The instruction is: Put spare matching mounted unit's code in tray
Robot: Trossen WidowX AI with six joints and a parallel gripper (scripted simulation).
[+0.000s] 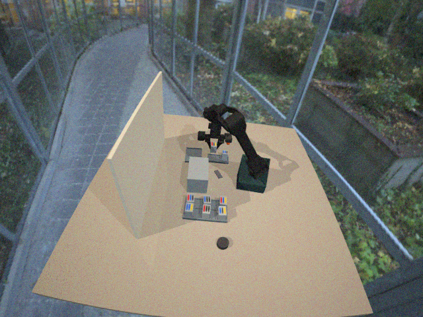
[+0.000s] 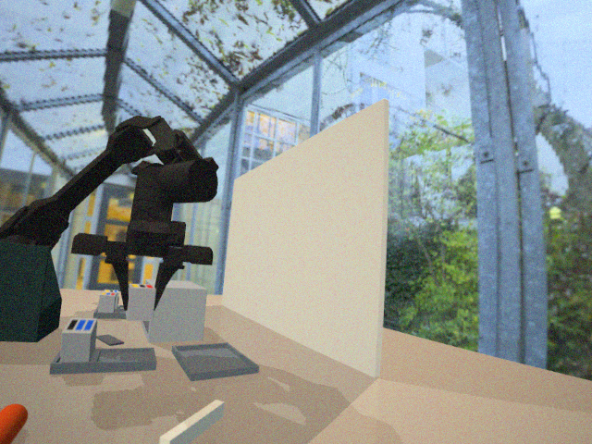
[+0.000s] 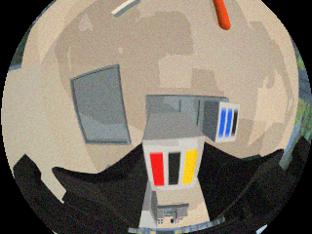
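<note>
Now: the grey tray 70 mm below my gripper tip and 40 mm behind it. Also, from my gripper tip: tall beige partition: 280 mm ahead, 240 mm to the left, 150 mm above; then grey mounted unit: 210 mm to the left, 40 mm ahead, 30 mm below; then grey spare: 20 mm above.
</note>
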